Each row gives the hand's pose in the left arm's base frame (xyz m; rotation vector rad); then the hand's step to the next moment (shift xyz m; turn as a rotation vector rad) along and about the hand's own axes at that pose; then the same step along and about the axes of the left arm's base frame.
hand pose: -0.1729 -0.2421 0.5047 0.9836 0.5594 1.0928
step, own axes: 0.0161 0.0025 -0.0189 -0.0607 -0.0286 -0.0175
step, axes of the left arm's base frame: -0.0099 0.0222 -0.0056 -0.0240 -0.0526 -0.0382
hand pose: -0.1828 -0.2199 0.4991 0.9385 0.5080 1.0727
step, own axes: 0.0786 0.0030 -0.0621 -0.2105 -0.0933 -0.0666
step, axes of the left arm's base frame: -0.0151 0.0961 -0.0242 -0.0906 -0.1793 -0.1308
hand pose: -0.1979 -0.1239 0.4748 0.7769 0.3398 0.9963
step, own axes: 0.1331 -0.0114 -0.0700 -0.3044 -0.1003 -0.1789
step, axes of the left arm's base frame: 0.0354 0.1395 -0.0452 -0.2009 -0.2133 -0.2210
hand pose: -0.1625 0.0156 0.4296 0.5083 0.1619 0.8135
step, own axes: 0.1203 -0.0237 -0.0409 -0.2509 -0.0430 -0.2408
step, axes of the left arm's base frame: 0.0841 0.0893 -0.0408 -0.2222 -0.1183 -0.2437
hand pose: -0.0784 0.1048 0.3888 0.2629 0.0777 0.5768
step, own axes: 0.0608 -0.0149 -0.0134 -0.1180 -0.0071 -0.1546
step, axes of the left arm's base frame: 0.0568 0.0243 -0.0168 -0.1175 -0.0358 -0.1510
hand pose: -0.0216 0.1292 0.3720 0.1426 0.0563 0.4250
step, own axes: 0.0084 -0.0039 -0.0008 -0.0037 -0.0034 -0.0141
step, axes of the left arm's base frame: 0.0092 0.0001 -0.0016 -0.0032 -0.0028 -0.0144
